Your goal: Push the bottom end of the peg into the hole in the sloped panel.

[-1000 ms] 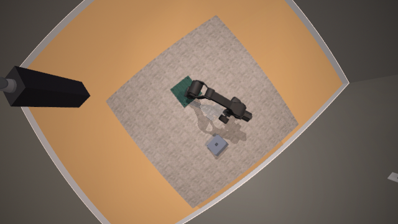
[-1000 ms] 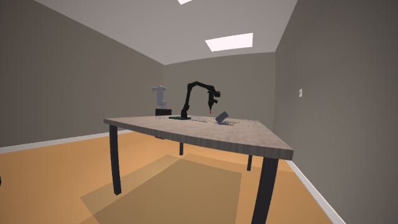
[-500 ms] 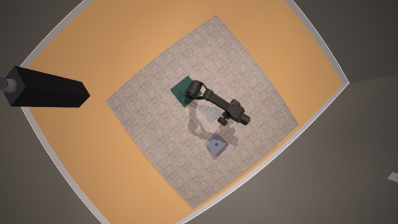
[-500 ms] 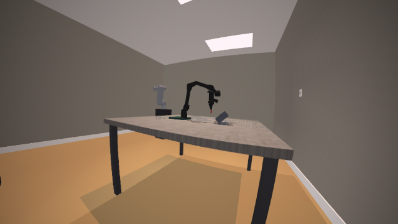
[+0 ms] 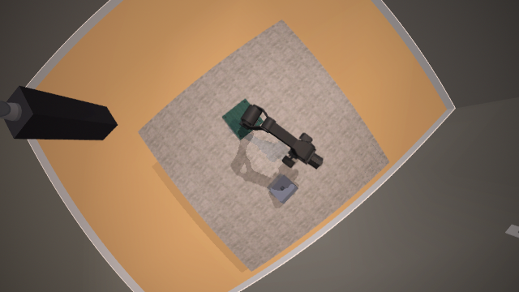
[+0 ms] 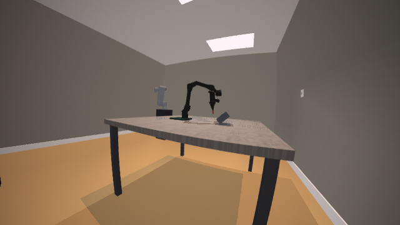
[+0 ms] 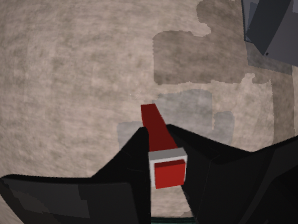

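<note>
Right now the sloped panel is 16 cm ahead of my gripper tip, 19 cm to the right of it and 6 cm below it. From my gripper tip the other things lie so: red peg (2 cm above).
</note>
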